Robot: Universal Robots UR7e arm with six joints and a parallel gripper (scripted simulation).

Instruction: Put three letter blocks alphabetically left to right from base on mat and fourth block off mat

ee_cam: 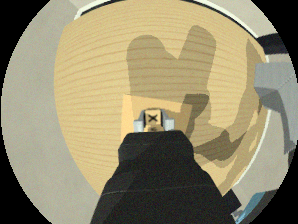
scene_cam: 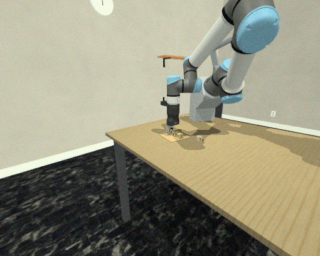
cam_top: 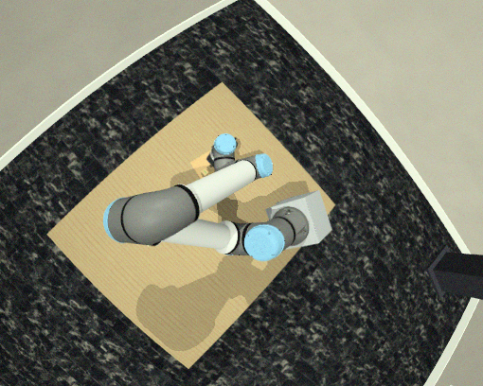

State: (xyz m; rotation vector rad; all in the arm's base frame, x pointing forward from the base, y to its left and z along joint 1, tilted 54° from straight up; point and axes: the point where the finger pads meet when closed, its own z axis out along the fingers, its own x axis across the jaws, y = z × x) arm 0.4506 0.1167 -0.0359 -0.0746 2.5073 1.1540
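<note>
My hand is 10 mm past the mat, 40 mm to the right of it and 30 mm above it.
</note>
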